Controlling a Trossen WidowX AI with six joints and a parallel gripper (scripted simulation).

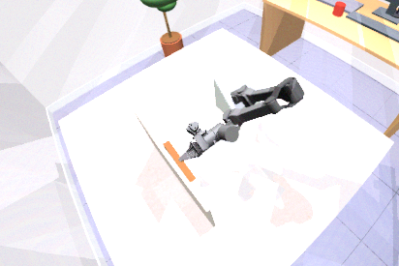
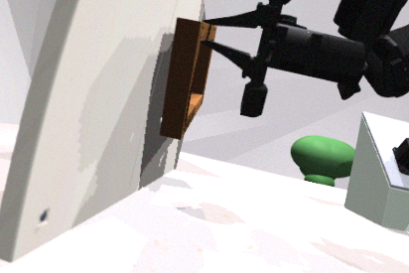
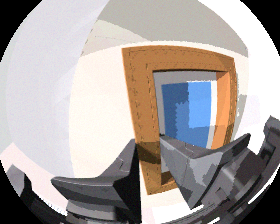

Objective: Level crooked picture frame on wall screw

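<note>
My gripper tip is now 10 mm short of the brown picture frame, 20 mm to the left of it and 50 mm above it. From my gripper tip the other things lie so: wall panel 20 mm ahead, 10 mm to the right, 60 mm below.
</note>
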